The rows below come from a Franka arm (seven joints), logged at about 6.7 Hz.
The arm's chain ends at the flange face. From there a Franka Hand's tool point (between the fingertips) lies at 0.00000 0.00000 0.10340 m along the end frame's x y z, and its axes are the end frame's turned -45 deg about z.
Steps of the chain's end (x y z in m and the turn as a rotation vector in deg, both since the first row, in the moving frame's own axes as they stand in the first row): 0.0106 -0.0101 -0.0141 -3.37 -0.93 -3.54; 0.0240 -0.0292 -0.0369 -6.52 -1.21 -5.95; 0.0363 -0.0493 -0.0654 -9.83 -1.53 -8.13; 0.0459 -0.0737 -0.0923 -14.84 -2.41 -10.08; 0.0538 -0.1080 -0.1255 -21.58 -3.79 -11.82; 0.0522 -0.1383 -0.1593 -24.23 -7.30 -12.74; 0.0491 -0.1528 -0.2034 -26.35 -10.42 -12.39; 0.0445 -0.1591 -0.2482 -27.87 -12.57 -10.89; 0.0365 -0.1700 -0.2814 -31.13 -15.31 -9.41; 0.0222 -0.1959 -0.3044 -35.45 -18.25 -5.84
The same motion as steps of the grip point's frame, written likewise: 0.0093 0.0036 -0.0143 -1.73 -3.04 -3.54; 0.0281 0.0036 -0.0376 -3.75 -5.47 -5.95; 0.0469 0.0023 -0.0670 -5.87 -8.03 -8.13; 0.0643 -0.0021 -0.0958 -8.79 -12.20 -10.08; 0.0853 -0.0130 -0.1329 -12.58 -17.94 -11.82; 0.0984 -0.0358 -0.1692 -11.97 -22.30 -12.74; 0.1002 -0.0490 -0.2157 -11.26 -26.00 -12.39; 0.0969 -0.0578 -0.2625 -10.82 -28.60 -10.89; 0.0922 -0.0708 -0.2997 -11.19 -32.84 -9.41; 0.0923 -0.0993 -0.3284 -12.16 -37.97 -5.84
